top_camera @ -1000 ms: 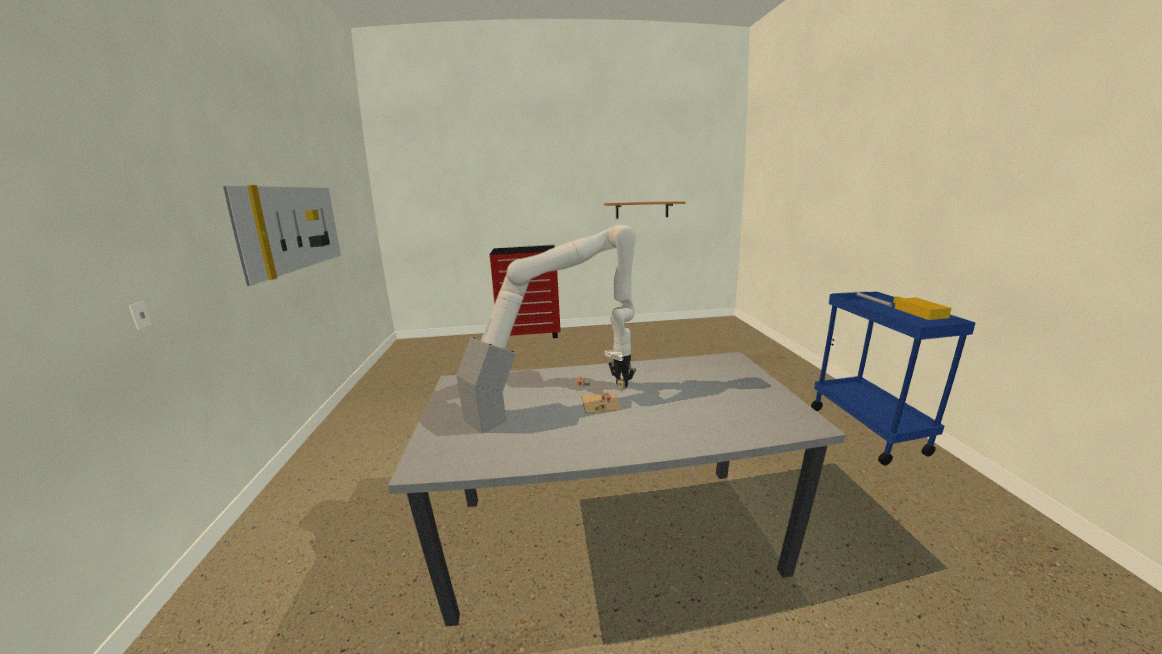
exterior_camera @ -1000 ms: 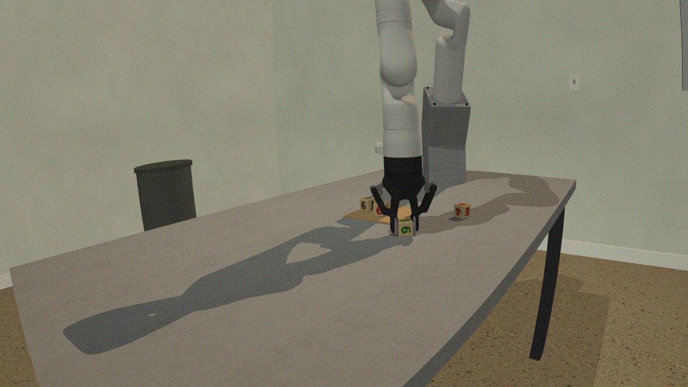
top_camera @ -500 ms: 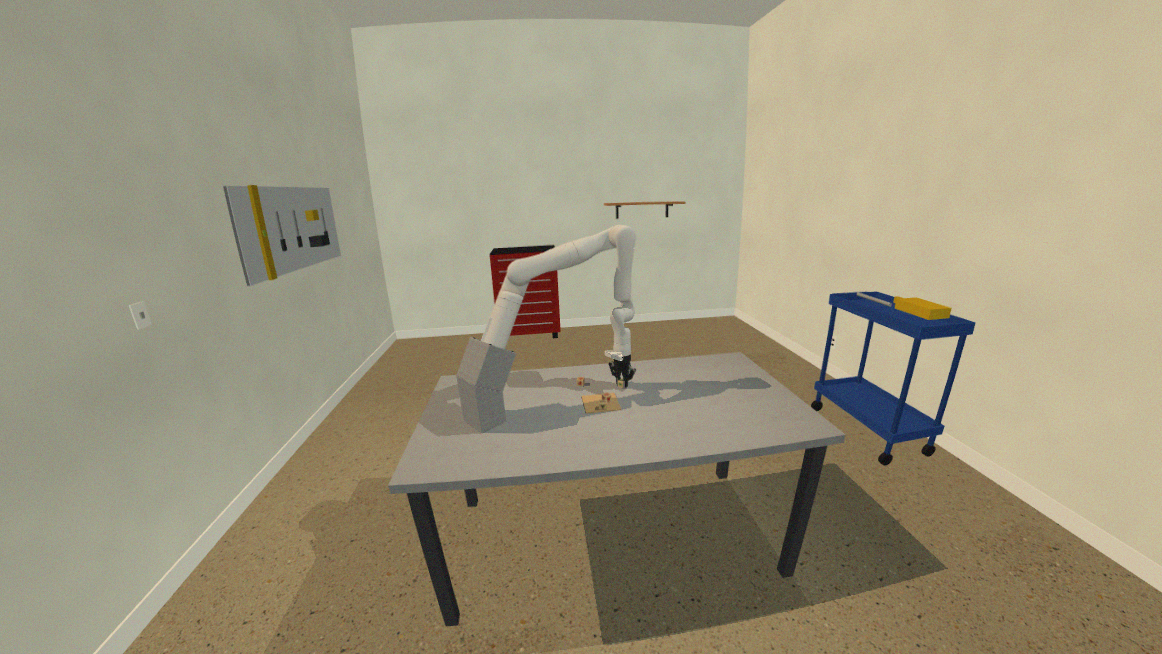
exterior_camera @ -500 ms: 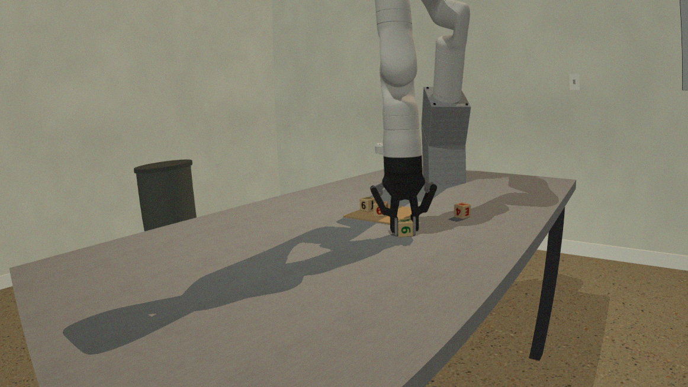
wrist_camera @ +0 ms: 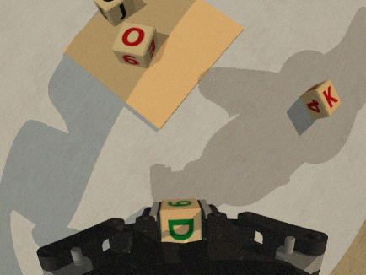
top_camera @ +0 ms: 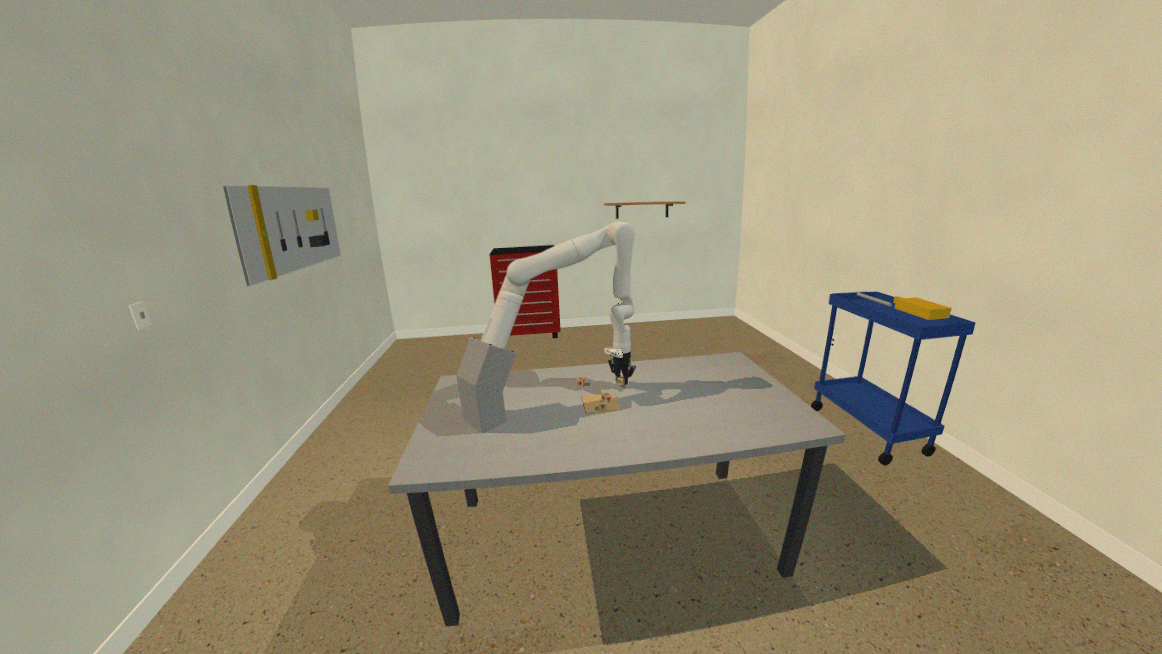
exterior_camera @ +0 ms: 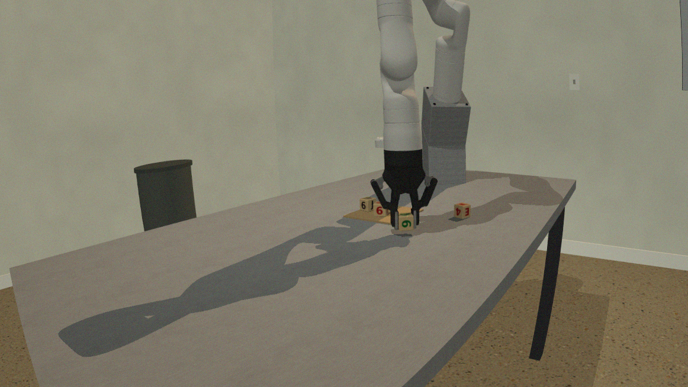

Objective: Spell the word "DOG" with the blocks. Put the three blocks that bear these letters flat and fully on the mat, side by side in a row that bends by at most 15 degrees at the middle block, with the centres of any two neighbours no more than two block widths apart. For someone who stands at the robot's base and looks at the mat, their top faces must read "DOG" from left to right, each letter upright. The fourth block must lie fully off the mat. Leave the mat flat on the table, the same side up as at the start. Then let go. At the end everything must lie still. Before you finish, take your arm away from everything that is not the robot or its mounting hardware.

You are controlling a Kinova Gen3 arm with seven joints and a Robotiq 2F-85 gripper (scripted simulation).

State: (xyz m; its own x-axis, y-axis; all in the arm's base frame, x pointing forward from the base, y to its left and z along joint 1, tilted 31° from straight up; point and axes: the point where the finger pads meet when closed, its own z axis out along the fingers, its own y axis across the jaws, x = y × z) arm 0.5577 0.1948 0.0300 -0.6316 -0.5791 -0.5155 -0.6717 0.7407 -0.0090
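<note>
Now: hand 8 cm past the O block, 13 cm to the left of it and 1 cm above it. From my hand the other things lie so: tan mat 10 cm behind, 14 cm to the right, 3 cm below; then G block 9 cm behind, 19 cm to the right, 1 cm below; then D block right at my hand.
</note>
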